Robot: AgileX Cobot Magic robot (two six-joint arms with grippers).
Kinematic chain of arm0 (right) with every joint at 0, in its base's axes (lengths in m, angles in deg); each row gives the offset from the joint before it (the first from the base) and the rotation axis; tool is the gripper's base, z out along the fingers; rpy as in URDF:
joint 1: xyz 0 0 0.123 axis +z
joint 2: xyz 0 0 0 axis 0.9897 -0.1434 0
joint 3: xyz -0.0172 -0.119 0.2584 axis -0.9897 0.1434 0
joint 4: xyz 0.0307 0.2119 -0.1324 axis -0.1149 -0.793 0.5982
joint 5: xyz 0 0 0 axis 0.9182 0.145 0.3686
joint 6: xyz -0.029 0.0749 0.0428 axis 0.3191 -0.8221 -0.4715
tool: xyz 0 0 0 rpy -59.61 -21.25 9.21
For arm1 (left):
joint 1: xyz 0 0 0.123 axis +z
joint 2: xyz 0 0 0 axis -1 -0.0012 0
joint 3: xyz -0.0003 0.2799 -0.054 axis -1 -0.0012 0
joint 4: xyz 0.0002 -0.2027 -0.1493 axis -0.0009 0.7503 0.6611
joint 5: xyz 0 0 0 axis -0.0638 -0.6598 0.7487
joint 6: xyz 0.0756 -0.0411 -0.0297 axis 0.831 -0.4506 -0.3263
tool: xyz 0 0 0 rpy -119.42 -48.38 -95.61
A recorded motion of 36 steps. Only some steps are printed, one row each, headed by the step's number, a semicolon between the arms.
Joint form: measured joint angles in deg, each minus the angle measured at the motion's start. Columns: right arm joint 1, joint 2, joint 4, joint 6, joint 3, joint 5; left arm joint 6, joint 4, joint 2, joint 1, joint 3, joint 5.
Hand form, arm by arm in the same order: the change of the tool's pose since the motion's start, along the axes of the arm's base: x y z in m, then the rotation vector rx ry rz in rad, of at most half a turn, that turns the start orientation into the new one. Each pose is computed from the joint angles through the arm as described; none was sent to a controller.
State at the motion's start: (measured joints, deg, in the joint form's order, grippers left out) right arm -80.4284 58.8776 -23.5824 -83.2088 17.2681 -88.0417; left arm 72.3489 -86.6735 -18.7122 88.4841 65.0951 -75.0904
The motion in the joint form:
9: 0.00 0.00 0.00 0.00 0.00 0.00; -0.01 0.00 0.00 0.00 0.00 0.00
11: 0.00 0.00 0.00 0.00 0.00 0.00; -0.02 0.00 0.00 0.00 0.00 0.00
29: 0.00 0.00 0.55 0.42 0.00 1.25; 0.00 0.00 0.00 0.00 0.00 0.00
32: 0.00 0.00 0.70 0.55 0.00 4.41; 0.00 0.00 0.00 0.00 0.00 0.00
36: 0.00 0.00 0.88 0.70 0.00 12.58; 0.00 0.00 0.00 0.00 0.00 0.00
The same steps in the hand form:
9: 0.0000 0.0000 0.0000 0.0000 0.0000 0.0000; 0.0000 0.0000 0.0000 -0.0002 0.0000 0.0000
11: 0.0000 0.0000 0.0000 0.0000 0.0000 0.0000; 0.0000 0.0000 0.0000 -0.0003 0.0000 0.0001
29: 0.0004 -0.0001 0.0020 -0.0164 -0.0220 0.0023; 0.0000 0.0000 0.0000 0.0000 0.0000 0.0000
32: 0.0013 0.0002 0.0069 -0.0203 -0.0771 0.0063; 0.0000 0.0000 0.0000 0.0000 0.0000 0.0000
36: 0.0022 0.0012 0.0198 -0.0237 -0.2194 0.0162; 0.0000 0.0000 0.0000 0.0000 0.0000 0.0000

